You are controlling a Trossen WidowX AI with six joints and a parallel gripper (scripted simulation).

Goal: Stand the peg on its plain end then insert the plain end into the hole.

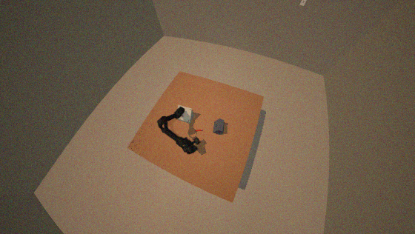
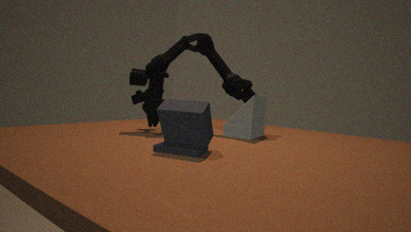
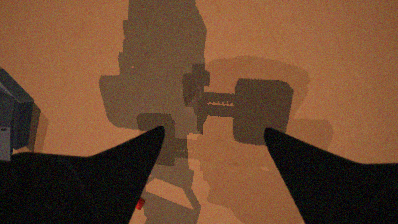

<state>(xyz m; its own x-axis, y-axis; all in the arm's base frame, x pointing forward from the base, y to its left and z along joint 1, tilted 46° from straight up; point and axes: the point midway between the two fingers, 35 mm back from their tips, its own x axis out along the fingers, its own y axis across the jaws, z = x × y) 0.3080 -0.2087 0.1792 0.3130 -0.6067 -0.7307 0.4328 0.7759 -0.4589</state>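
Now: gripper tip 30 mm past the red peg, 190 mm to the right of it and 10 mm above it. Round my gripper tip: sloped panel 140 mm ahead, 310 mm to the left, 60 mm above.
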